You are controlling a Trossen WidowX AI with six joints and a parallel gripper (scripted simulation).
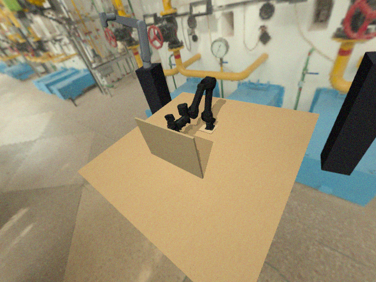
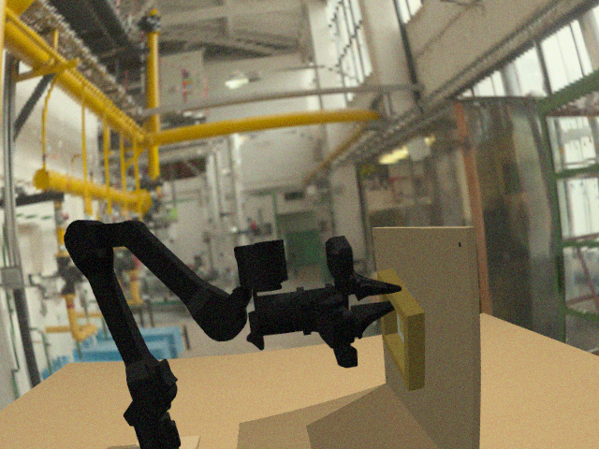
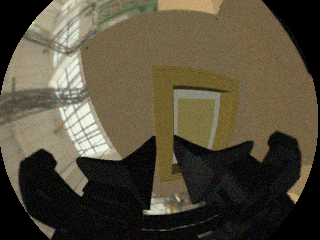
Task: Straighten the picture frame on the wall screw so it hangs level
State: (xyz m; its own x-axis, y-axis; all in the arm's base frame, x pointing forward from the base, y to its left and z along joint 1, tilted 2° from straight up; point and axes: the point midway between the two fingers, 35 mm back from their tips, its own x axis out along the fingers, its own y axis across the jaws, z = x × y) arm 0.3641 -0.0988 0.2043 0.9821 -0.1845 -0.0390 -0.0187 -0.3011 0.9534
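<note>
Now: gripper tip 10 mm short of the yellow picture frame, 10 mm to the right of it and 50 mm above it. From my gripper tip the other things lie so: tan wall panel 20 mm ahead, 10 mm to the left, 60 mm below.
</note>
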